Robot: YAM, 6 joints.
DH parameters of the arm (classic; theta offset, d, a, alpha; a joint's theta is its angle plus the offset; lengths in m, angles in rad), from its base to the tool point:
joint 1: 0 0.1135 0.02 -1.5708
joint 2: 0 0 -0.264 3.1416
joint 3: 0.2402 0 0.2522 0
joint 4: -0.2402 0 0.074 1.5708
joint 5: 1.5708 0 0 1.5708
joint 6: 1.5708 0.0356 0 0
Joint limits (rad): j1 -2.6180..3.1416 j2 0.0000..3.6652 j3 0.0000..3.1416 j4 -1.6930..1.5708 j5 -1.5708..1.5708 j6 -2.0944..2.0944
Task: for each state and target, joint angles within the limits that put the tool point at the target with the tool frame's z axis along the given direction. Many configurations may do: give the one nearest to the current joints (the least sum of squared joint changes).
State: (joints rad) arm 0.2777 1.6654 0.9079 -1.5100 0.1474 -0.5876
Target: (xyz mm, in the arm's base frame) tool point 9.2 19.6 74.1 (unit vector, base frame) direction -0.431 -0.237 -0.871
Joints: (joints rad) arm 0.8518 1.0395 0.0561 -1.0753 -0.1690 -0.5876
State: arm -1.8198 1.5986 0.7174 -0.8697 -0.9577 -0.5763
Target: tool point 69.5 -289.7 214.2 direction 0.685 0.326 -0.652
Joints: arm -1.4221 1.8156 1.3265 -1.4084 -0.8118 -0.5763
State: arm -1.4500 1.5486 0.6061 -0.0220 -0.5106 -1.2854
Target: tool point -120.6 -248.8 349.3 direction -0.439 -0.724 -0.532
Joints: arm -2.0107 1.2455 1.1811 -0.4991 0.0890 -1.2854
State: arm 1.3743 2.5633 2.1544 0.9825 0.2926 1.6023
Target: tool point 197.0 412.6 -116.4 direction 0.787 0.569 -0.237
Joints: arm 1.1641 2.9911 1.4820 1.2322 0.5212 1.6023
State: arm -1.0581 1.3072 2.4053 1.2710 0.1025 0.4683
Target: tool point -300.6 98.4 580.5 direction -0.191 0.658 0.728
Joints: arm -0.2498 0.5135 2.0899 0.4401 -0.6317 0.4683
